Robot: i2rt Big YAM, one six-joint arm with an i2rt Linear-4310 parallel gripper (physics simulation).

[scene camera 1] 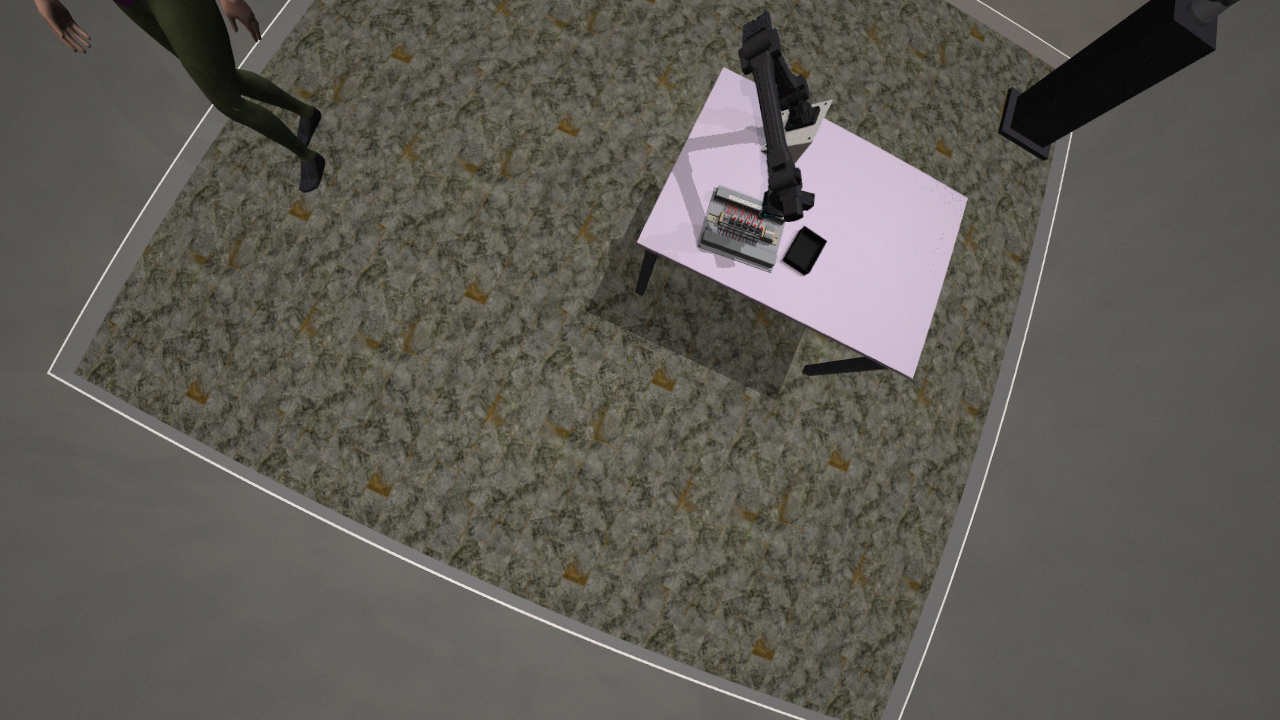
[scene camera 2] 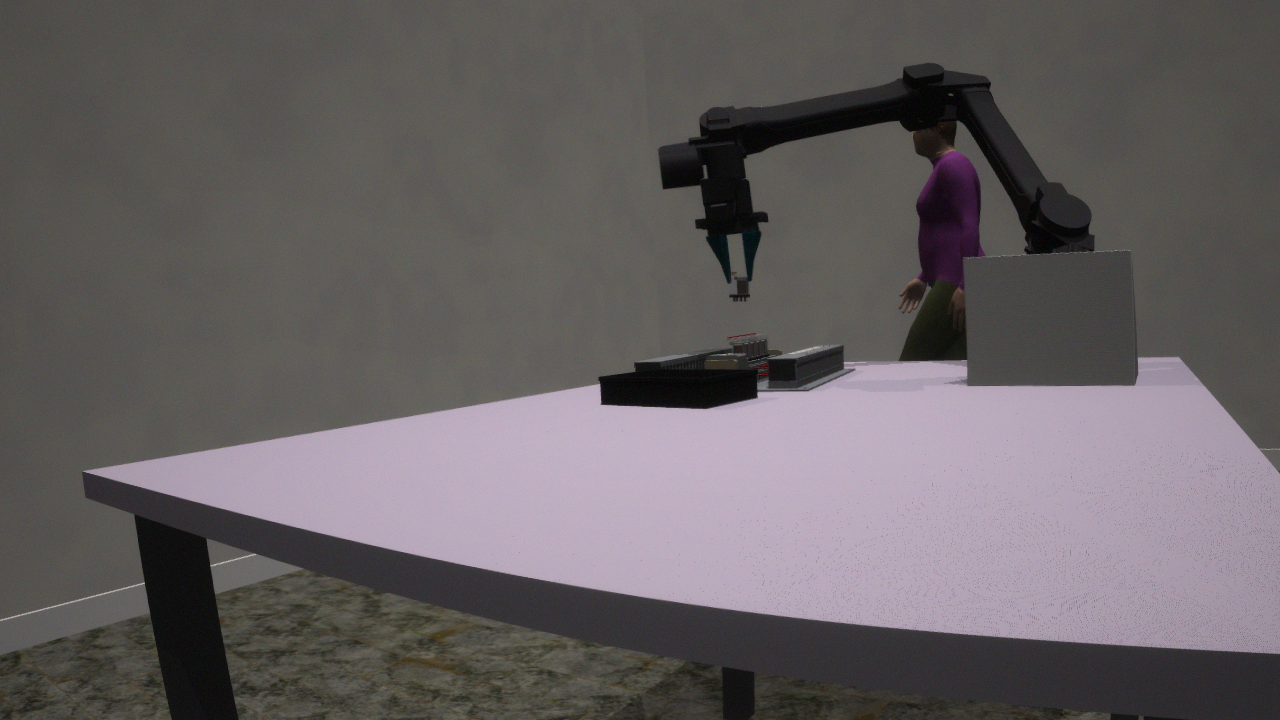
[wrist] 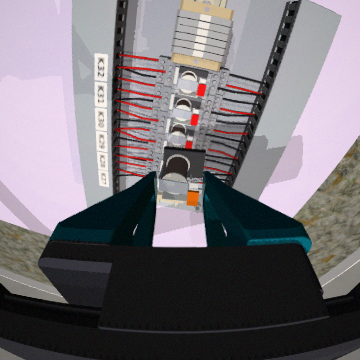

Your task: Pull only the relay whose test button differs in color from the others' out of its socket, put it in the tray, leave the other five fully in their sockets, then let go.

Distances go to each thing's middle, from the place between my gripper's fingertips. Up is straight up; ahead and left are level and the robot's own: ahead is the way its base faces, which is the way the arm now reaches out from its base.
Labels:
My hand is 15 cm above the grey panel point(wrist: 251, 38) and 2 cm to the left of it.

